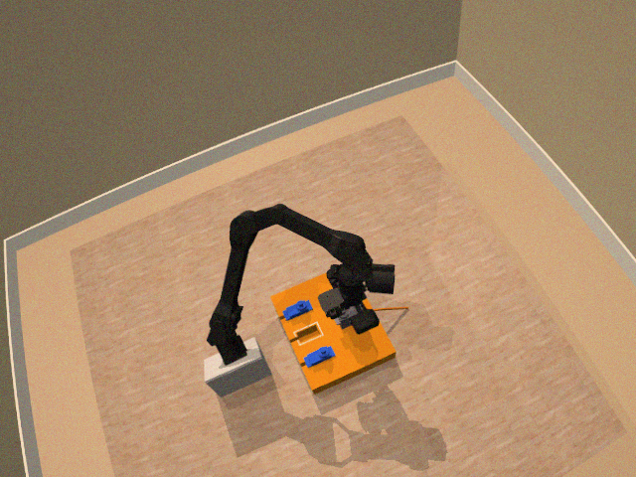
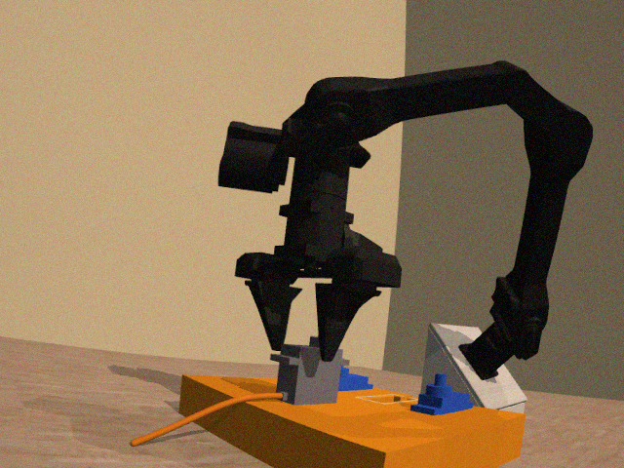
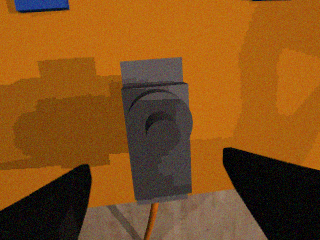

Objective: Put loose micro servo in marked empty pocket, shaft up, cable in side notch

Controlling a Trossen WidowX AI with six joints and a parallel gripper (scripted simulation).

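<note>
Right now my gripper tip is 7 cm above the orange deck, 2 cm to the right of it and 2 cm past it.
</note>
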